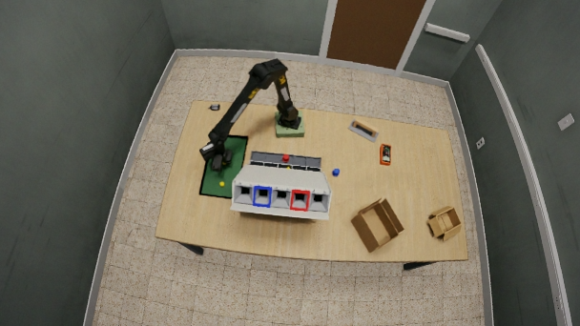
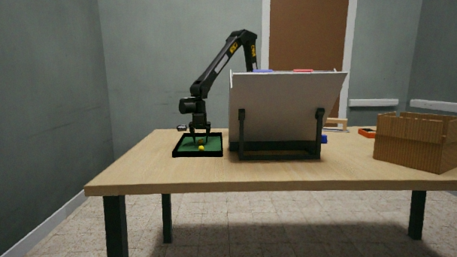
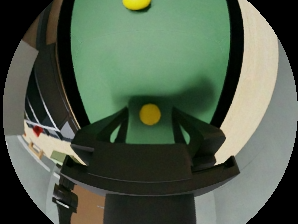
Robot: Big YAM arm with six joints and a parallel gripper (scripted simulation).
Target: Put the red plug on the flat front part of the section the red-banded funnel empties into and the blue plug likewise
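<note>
The green marble tray is 1 cm below my hand and 1 cm ahead of it. From my hand the other things lie so: cardboard box: 86 cm to the left, 13 cm ahead, 5 cm above; dark object: 33 cm behind, 22 cm to the right; white cover: 35 cm to the left, 19 cm above, 6 cm ahead.
</note>
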